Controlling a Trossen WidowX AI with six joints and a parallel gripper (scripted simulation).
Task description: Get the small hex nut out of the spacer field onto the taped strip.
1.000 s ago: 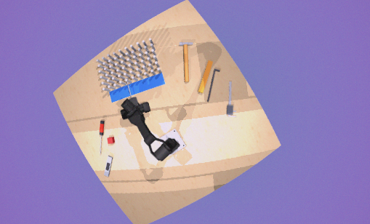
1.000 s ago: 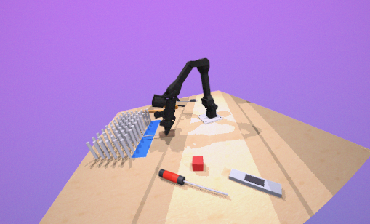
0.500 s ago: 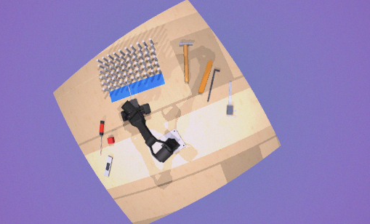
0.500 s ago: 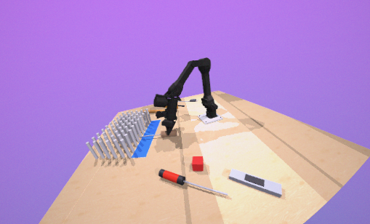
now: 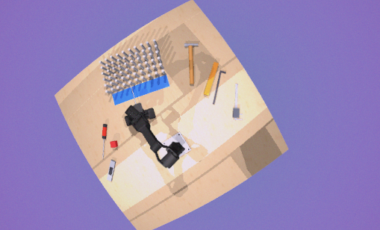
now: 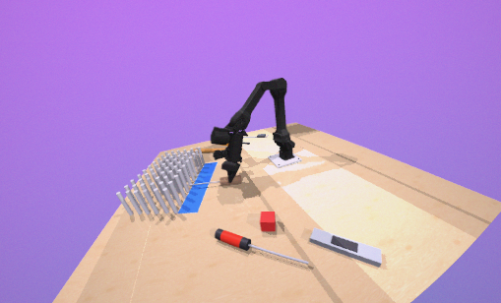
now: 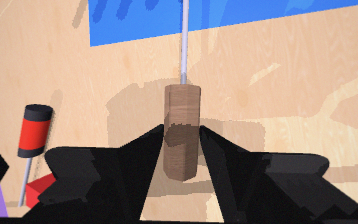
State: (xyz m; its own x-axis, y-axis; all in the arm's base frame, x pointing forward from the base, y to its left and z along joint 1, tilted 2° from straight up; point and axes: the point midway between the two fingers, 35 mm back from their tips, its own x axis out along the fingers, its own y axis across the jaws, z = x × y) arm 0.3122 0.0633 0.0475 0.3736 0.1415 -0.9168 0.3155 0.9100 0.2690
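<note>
Right now the thin metal rod tool is 100 mm ahead of my gripper tip and 40 mm to the right of it. Also, from my gripper tip: red cube: 50 mm behind, 270 mm to the left; then flat grey bar: 180 mm behind, 430 mm to the left; then blue taped strip: 130 mm ahead, 90 mm to the right, 20 mm below.
</note>
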